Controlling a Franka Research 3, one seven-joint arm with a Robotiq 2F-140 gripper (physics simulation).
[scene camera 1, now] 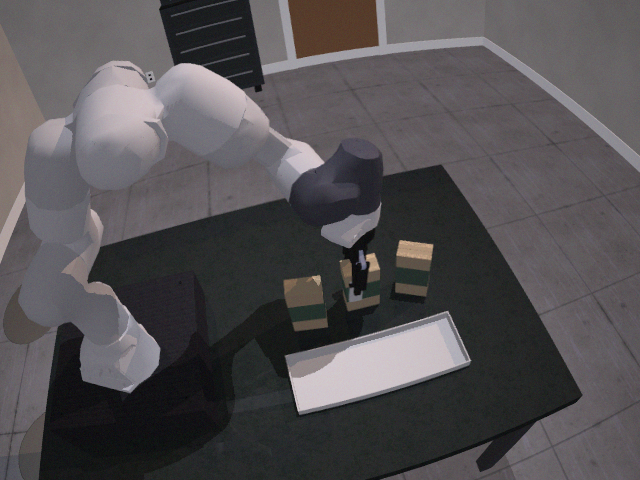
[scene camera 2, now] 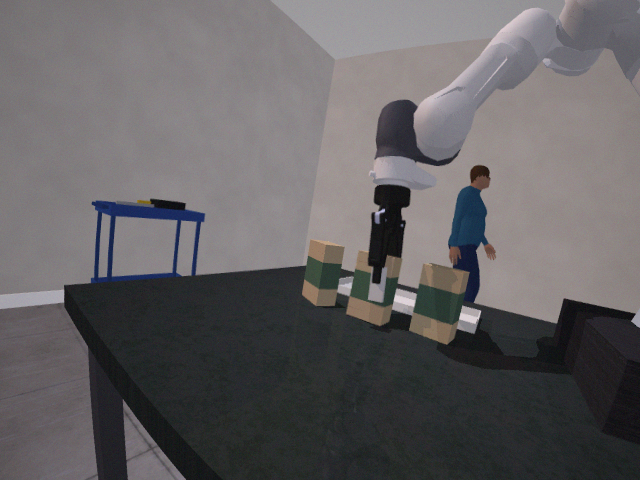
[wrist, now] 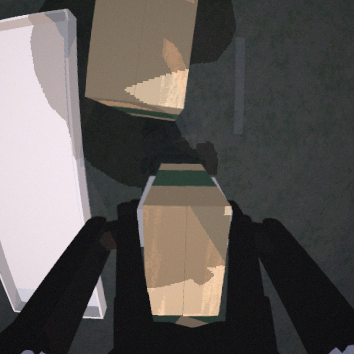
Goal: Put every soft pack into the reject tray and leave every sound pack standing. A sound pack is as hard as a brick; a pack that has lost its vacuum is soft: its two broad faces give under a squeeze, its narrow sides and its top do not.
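Three tan packs with green bands stand upright in a row. The middle pack (scene camera 1: 373, 290) (scene camera 2: 361, 311) (wrist: 182, 260) is between the fingers of my gripper (scene camera 1: 357, 290) (scene camera 2: 378, 290) (wrist: 181, 190), which points down and is shut on its two broad faces. Its base appears to be on the table. The pack nearer the arm's base (scene camera 1: 306, 310) (scene camera 2: 438, 305) (wrist: 140, 50) and the far pack (scene camera 1: 412, 274) (scene camera 2: 323, 273) stand apart from it. The white reject tray (scene camera 1: 382, 366) (scene camera 2: 469, 320) (wrist: 40, 175) lies alongside the row, without a pack in it. The finger on the tray side is partly hidden in scene camera 2.
The dark table (scene camera 1: 491, 361) (scene camera 2: 232, 372) carries everything. A dark block (scene camera 1: 155, 310) (scene camera 2: 610, 356) stands by the arm's base. A blue cart (scene camera 2: 149, 210), a person in a teal top (scene camera 2: 469, 219) and a drawer cabinet (scene camera 1: 214, 46) are beyond the table.
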